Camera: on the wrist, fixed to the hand. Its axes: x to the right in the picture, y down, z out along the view.
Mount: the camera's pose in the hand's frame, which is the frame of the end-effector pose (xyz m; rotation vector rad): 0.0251 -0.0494 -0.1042 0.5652 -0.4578 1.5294
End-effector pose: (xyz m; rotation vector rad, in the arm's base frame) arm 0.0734 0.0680 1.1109 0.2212 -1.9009 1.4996
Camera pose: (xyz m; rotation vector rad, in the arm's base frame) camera 0.1236 0.1538 1.1744 0.6154 1.2266 -2.0507
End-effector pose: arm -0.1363 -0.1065 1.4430 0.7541 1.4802 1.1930
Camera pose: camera -0.2361 -0.1288 1.3841 2.6036 0.6534 1.4095
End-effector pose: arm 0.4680 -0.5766 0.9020 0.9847 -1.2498 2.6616
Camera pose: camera 0.4073 -0.4754 0.9003 -0.2568 0.5978 -1.3633
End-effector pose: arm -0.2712 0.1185 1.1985 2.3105 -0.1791 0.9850
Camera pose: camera -0.2996 0.2220 1.2476 -1.8354 1.6208 -0.7885
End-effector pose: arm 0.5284 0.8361 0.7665 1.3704 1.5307 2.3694
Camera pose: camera 0.4229 0.7962 0.7317 -1.8544 -0.5180 -0.6997
